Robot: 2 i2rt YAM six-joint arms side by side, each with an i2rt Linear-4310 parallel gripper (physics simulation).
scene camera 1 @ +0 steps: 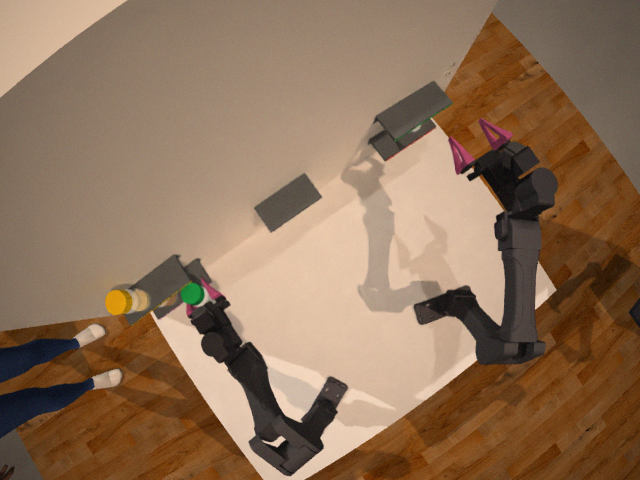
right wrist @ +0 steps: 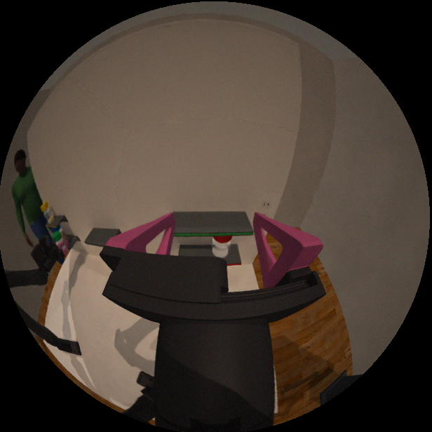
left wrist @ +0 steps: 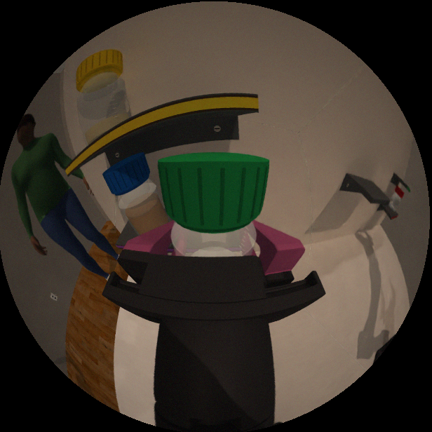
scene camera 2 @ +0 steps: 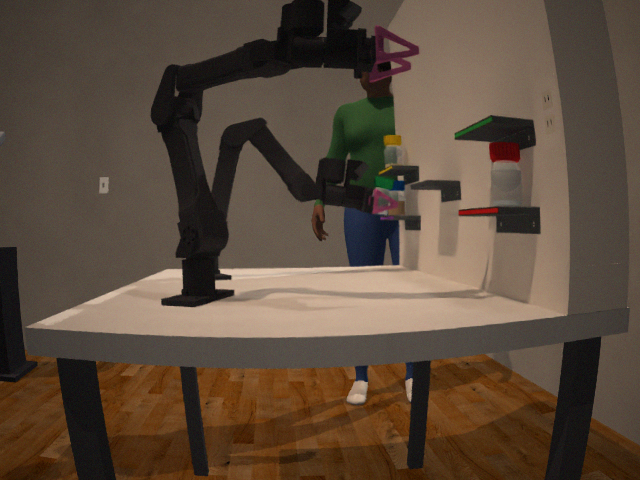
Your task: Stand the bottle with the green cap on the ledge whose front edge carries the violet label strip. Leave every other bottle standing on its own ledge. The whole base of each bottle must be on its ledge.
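Frame: origin at the left arm's base, x ahead, y right, z down, level; millimetres.
Seen in the pictures: left gripper, fingertip midpoint: [scene camera 2: 395, 204]; right gripper, fingertip midpoint: [scene camera 1: 464, 128] [scene camera 2: 414, 58]; left arm's base, origin of the base link: [scene camera 1: 323, 406]; right arm's base, origin of the base link: [scene camera 1: 444, 305] [scene camera 2: 199, 299].
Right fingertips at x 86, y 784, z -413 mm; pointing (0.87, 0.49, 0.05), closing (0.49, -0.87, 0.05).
Pixels of each thing's middle, then the offset from my right fingertips to it. "*": a spot on its surface instead.
- green-capped bottle, body centre: [scene camera 1: 199, 296] [scene camera 2: 381, 196] dx +373, dy -627, dz +201 mm
- blue-capped bottle, surface spot: [scene camera 2: 398, 184] * dx +464, dy -664, dz +162 mm
- yellow-capped bottle, body centre: [scene camera 1: 129, 301] [scene camera 2: 393, 152] dx +472, dy -694, dz +63 mm
- yellow-labelled ledge, body centre: [scene camera 1: 152, 290] [scene camera 2: 398, 170] dx +462, dy -660, dz +122 mm
- unlabelled-looking ledge, body centre: [scene camera 2: 434, 185] [scene camera 1: 287, 202] dx +289, dy -299, dz +192 mm
- red-capped bottle, body centre: [scene camera 2: 506, 175] dx +106, dy +96, dz +203 mm
- red-labelled ledge, body centre: [scene camera 2: 497, 211] [scene camera 1: 403, 133] dx +116, dy +61, dz +262 mm
- green-labelled ledge, body centre: [scene camera 2: 491, 130] [scene camera 1: 415, 109] dx +116, dy +61, dz +122 mm
The green-capped bottle [scene camera 1: 192, 293] [scene camera 2: 385, 181] [left wrist: 213, 192] is upright between the fingers of my left gripper [scene camera 2: 385, 201] [left wrist: 213, 217], which is shut on it. It is at the front of the violet-labelled ledge [scene camera 1: 196, 271] [scene camera 2: 412, 222]; its base is hidden, so contact with the ledge cannot be told. A blue-capped bottle [scene camera 2: 398, 184] [left wrist: 126, 174] stands on that ledge, left of the green cap in the left wrist view. A yellow-capped bottle [scene camera 1: 118, 302] [scene camera 2: 392, 140] [left wrist: 100, 70] stands on the yellow-labelled ledge above. My right gripper [scene camera 1: 465, 129] [scene camera 2: 413, 57] [right wrist: 213, 217] is open and empty, high up.
The yellow-labelled ledge [scene camera 1: 160, 281] [left wrist: 175, 107] overhangs behind the green cap. An unlabelled-looking ledge [scene camera 1: 287, 202] [scene camera 2: 439, 184] is mid-wall. A red-capped bottle [scene camera 2: 504, 152] [right wrist: 221, 246] stands on the red-labelled ledge [scene camera 2: 516, 212], under the green-labelled ledge [scene camera 1: 413, 110] [scene camera 2: 498, 128].
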